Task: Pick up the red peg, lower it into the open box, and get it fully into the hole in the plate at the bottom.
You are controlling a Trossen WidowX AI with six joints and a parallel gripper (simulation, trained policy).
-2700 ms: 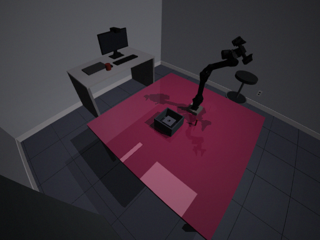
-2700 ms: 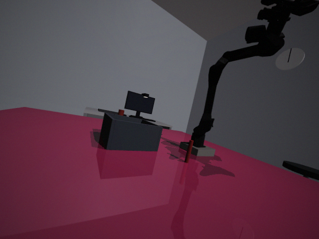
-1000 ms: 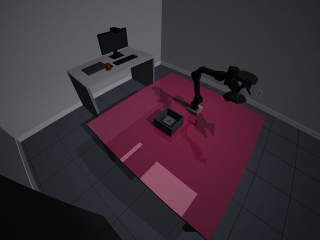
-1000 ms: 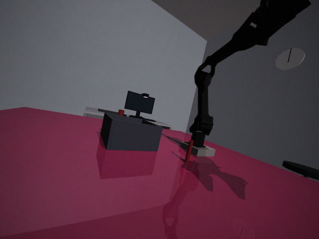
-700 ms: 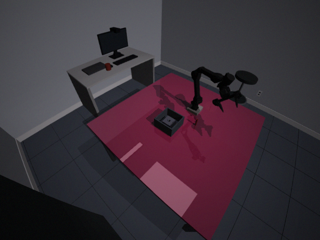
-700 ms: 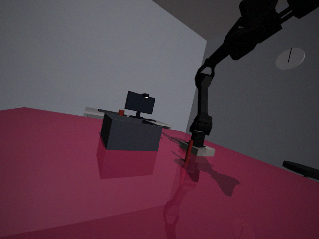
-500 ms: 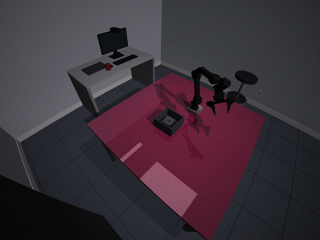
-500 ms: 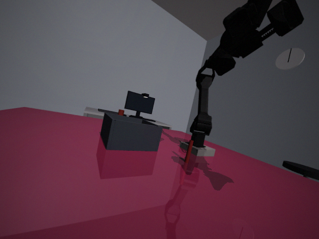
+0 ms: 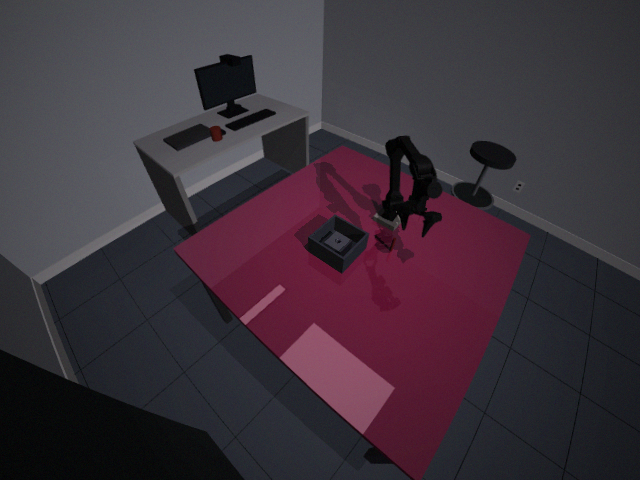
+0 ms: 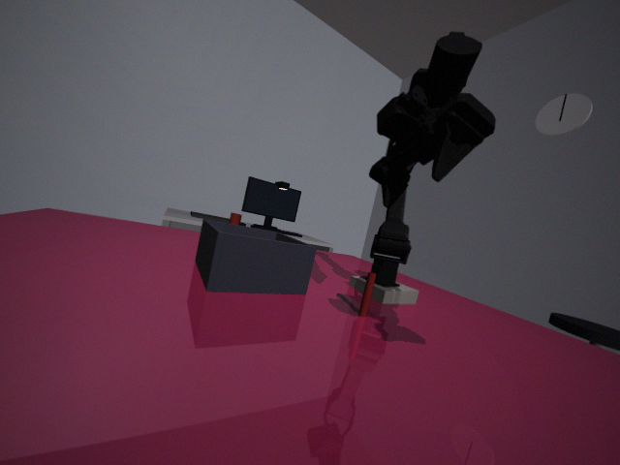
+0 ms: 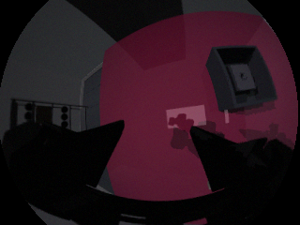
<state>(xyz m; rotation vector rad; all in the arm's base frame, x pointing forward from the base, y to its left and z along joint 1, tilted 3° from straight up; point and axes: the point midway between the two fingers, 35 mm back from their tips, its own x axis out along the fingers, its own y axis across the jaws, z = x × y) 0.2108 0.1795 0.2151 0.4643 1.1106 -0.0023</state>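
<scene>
Now: gripper tip 6 cm past the red peg, 8 cm to the left of it and 17 cm above it. Also, from my gripper tip: dark box (9 cm ahead, 27 cm to the right, 18 cm below); then grey plate (9 cm ahead, 27 cm to the right, 17 cm below).
</scene>
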